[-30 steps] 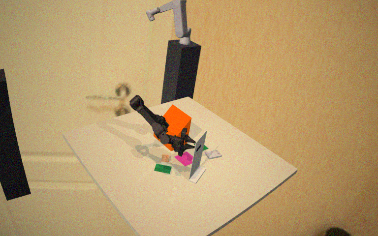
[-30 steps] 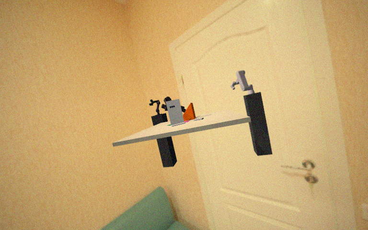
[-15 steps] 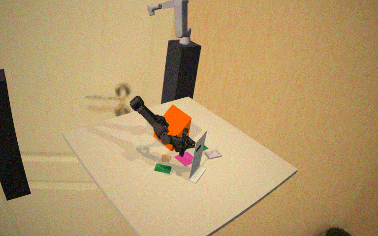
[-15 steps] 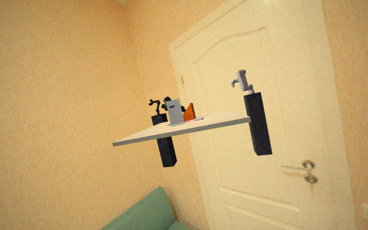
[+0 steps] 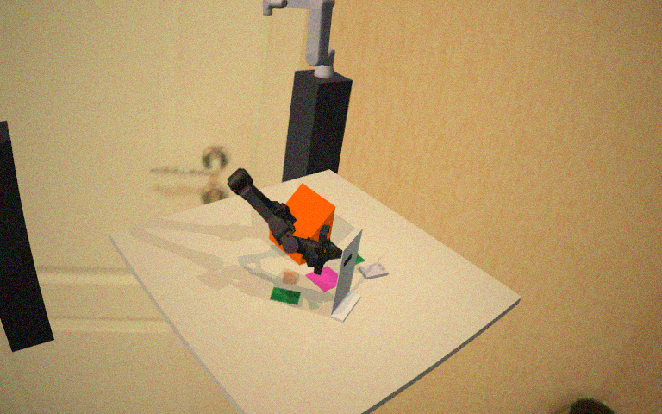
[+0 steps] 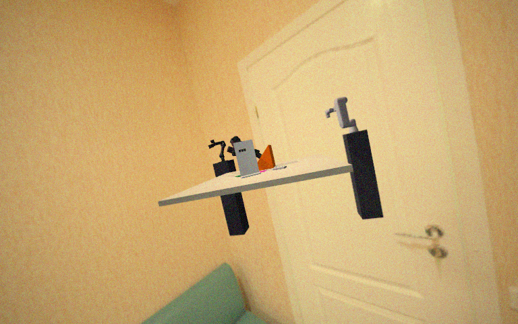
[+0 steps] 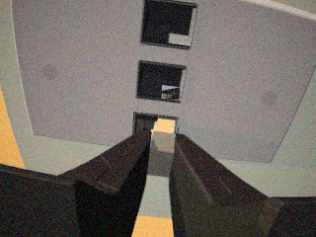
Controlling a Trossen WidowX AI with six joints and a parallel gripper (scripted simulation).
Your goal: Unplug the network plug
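My gripper tip is 23 cm above the magenta square, 14 cm past it and 5 cm to the right of it. From my gripper tip the other things lie so: upright grey panel 9 cm below, 3 cm ahead; network plug right at my gripper tip.
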